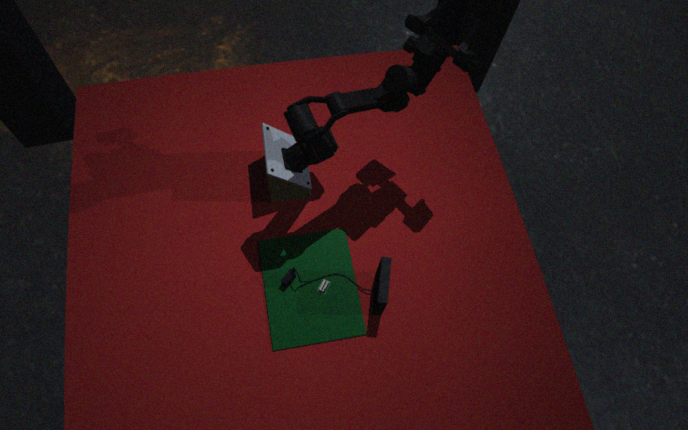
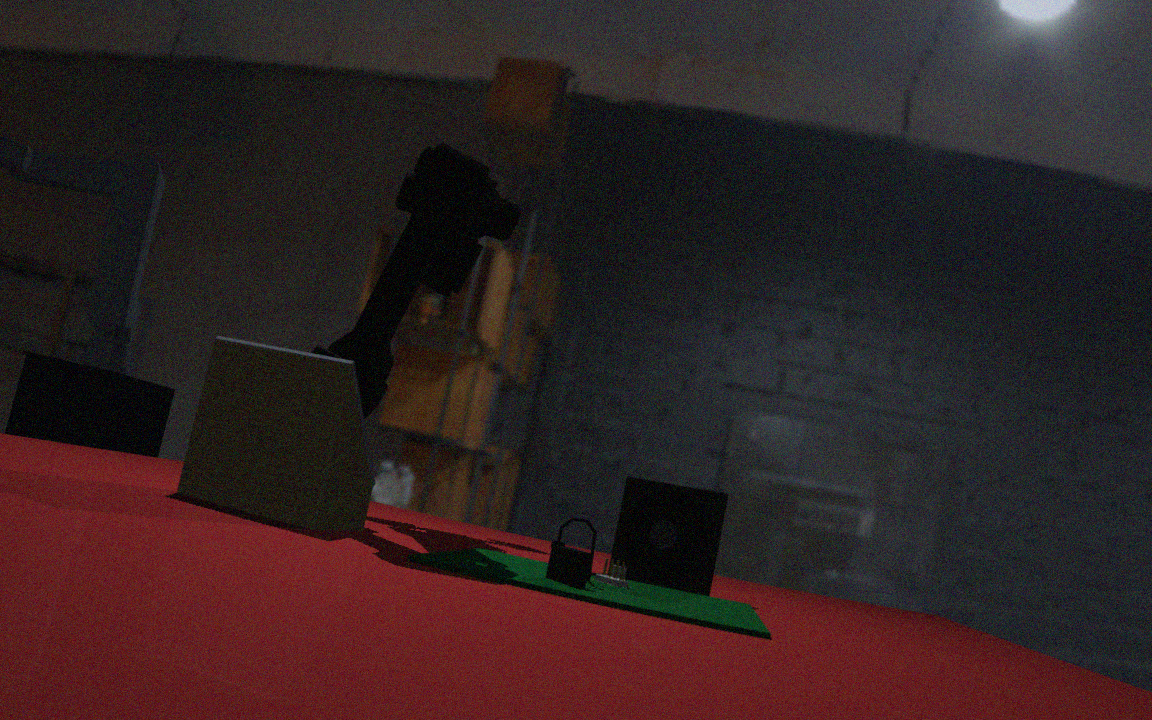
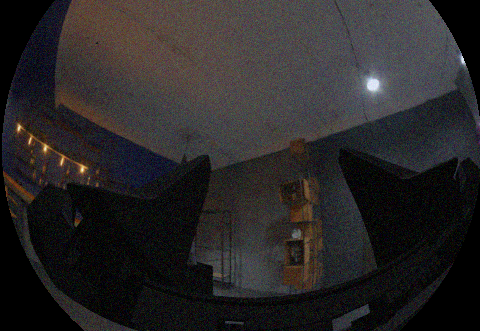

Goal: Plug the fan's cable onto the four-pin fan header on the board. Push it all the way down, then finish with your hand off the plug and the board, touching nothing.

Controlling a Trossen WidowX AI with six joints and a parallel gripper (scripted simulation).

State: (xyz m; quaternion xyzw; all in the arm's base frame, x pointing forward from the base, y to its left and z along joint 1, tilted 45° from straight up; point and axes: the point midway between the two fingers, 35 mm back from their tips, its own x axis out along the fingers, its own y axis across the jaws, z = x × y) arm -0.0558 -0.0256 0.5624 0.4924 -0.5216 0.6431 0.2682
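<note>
My gripper tip is 53 cm above the black plug, 46 cm to the left of it and 35 cm short of it. Also, from my gripper tip: green board: 56 cm below, 41 cm to the right, 38 cm ahead; four-pin header: 55 cm below, 38 cm ahead, 37 cm to the right; black fan: 49 cm below, 43 cm ahead, 24 cm to the right.
</note>
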